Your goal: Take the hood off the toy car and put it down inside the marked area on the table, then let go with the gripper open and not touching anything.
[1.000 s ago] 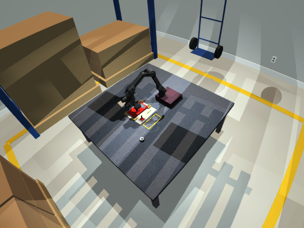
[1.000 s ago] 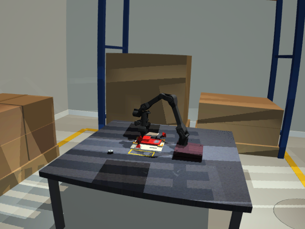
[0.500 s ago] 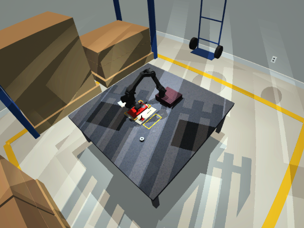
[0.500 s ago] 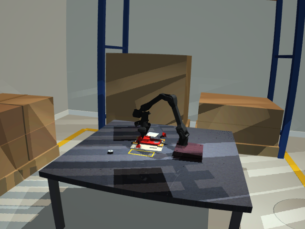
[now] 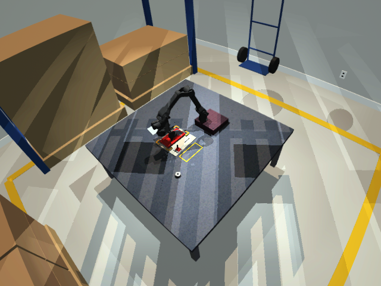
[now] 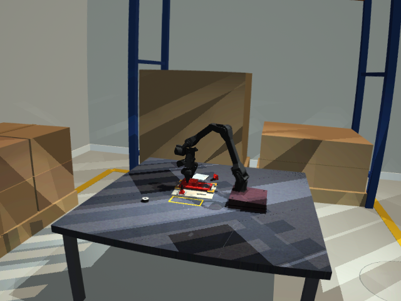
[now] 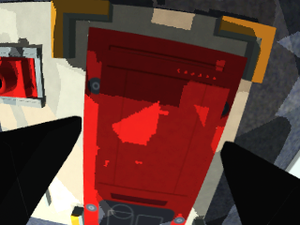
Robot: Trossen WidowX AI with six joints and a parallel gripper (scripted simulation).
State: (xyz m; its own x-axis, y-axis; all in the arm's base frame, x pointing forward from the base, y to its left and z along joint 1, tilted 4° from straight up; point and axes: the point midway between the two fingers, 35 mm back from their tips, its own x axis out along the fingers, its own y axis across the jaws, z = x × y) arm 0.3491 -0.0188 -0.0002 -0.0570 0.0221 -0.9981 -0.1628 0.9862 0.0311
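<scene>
Now: gripper tip 1 cm above the hood. The rest, counted from my gripper tip: grey ring: 32 cm to the left, 13 cm ahead, 4 cm below; then white sheet: 21 cm to the right, 4 cm below, 1 cm ahead.
</scene>
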